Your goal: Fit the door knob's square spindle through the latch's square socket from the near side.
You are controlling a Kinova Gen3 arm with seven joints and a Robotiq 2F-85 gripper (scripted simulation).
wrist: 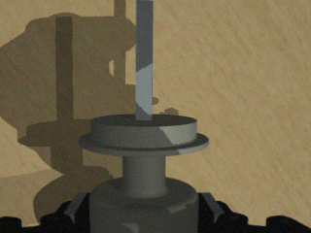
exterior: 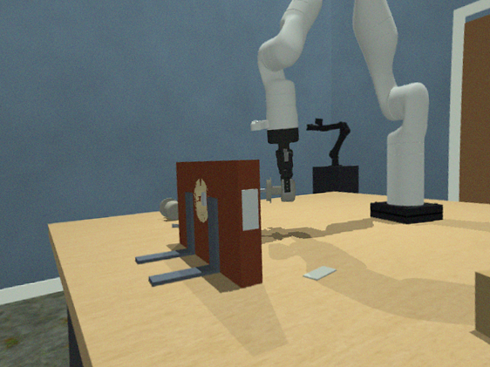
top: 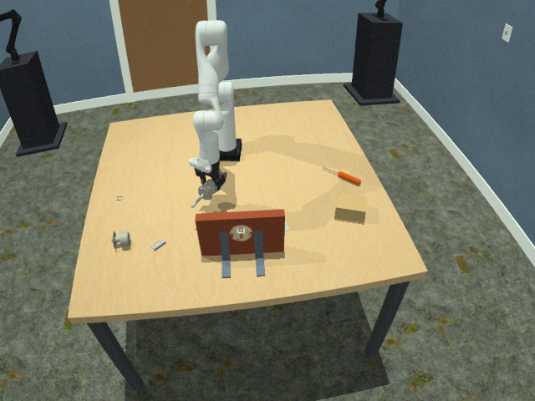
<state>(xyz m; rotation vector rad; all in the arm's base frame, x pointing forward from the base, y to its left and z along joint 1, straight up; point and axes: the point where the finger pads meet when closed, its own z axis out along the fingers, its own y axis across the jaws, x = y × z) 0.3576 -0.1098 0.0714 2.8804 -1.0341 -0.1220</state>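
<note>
Right now the door knob is 30 mm ahead of my hand, 20 mm to the right of it and 10 mm below it. The rest, counted from my hand: tan box: 160 mm ahead, 530 mm to the left, 80 mm below; then wooden slab: 260 mm ahead, 70 mm to the left, 10 mm below.
</note>
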